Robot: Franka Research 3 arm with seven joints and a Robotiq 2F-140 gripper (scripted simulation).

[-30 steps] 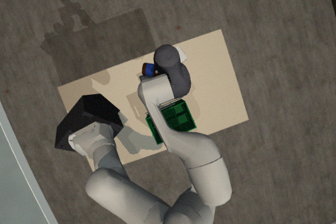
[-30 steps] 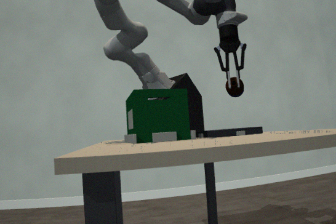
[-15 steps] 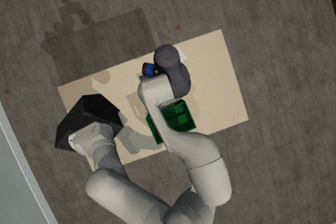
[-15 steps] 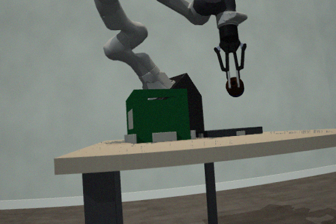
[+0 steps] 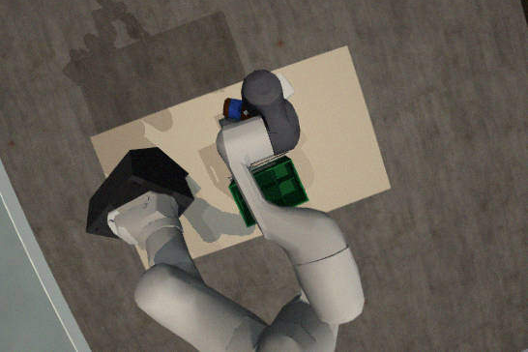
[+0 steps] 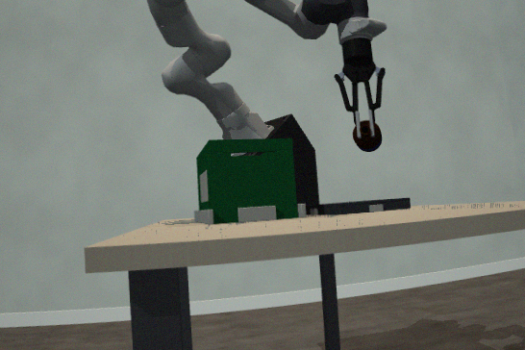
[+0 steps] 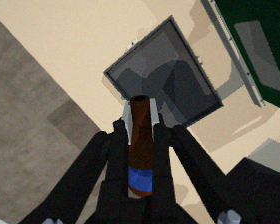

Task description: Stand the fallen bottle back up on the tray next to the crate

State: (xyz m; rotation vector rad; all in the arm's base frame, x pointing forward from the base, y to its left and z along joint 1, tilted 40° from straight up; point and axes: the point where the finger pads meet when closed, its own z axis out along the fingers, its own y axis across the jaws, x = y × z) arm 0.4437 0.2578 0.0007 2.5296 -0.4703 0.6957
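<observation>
Now: the bottle 50 mm behind my hand, 30 mm to the left of it and 20 mm below it. Also, from my hand: dark grey tray (50 mm behind, 40 mm to the right, 200 mm below); then green crate (70 mm behind, 310 mm to the right, 130 mm below).
</observation>
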